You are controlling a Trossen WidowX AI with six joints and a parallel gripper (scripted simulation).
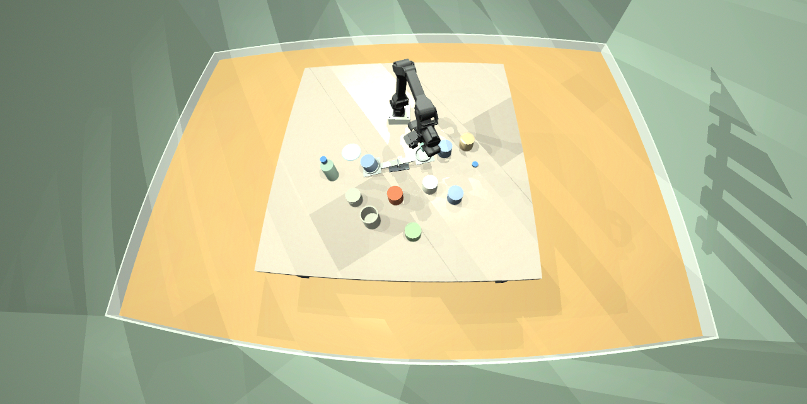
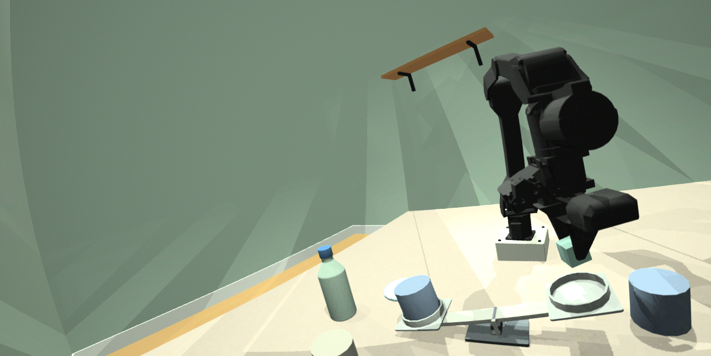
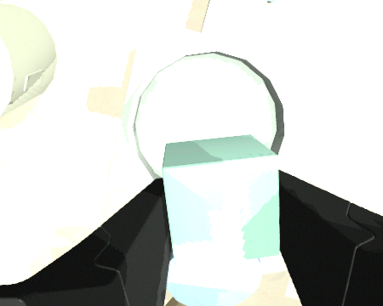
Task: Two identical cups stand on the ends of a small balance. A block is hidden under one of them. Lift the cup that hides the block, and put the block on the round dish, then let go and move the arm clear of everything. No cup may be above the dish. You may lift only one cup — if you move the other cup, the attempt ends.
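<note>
My gripper tip is now 4 cm past the white round dish, 37 cm to the left of it and 14 cm above it. From my gripper tip the other things lie so: tan cylinder 13 cm behind, 21 cm to the left, 10 cm below; bottle 10 cm ahead, 44 cm to the right, 3 cm below; balance beam 3 cm ahead, 12 cm to the right, 10 cm below.
</note>
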